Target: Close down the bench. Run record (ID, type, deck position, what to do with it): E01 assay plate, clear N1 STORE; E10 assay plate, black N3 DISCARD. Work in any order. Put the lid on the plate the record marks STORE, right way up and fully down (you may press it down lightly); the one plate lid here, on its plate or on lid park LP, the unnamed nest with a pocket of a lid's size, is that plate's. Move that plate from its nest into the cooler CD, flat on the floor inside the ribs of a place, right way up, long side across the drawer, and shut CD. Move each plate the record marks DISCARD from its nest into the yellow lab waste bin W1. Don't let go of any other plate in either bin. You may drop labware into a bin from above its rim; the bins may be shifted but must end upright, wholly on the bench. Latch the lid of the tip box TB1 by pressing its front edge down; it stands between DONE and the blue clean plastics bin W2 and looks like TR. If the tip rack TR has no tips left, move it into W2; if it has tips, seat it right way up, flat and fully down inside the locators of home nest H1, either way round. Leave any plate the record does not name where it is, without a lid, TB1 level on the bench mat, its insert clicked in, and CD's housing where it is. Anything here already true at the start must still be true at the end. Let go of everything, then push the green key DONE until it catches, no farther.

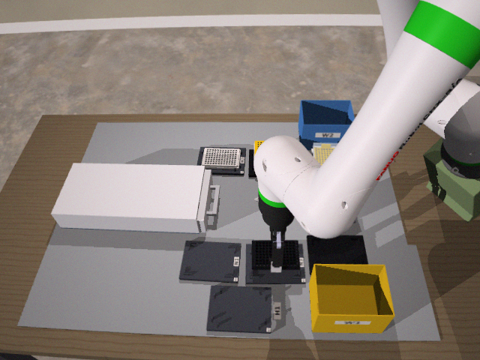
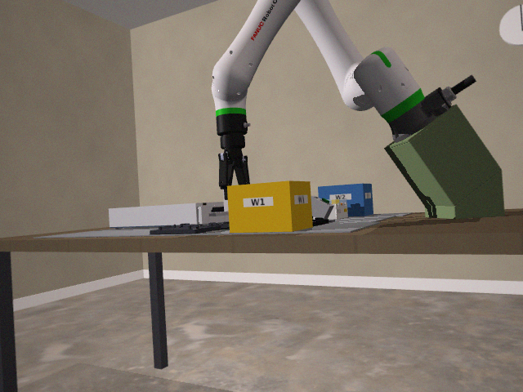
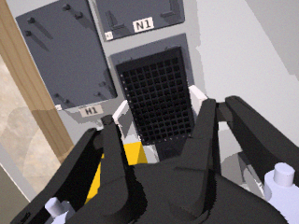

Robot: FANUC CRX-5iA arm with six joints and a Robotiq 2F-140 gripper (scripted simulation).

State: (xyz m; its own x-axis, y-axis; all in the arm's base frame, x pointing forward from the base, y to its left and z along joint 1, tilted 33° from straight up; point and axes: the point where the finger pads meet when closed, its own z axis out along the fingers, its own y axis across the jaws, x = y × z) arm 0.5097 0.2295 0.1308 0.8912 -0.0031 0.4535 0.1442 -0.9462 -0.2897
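The nest N3 lies 70 mm below my hand. From my hand the other things lie so: black plate: 20 mm below; black lid park: 170 mm behind, 70 mm below, 60 mm to the right; home nest H1: 150 mm to the left, 70 mm below, 70 mm ahead.
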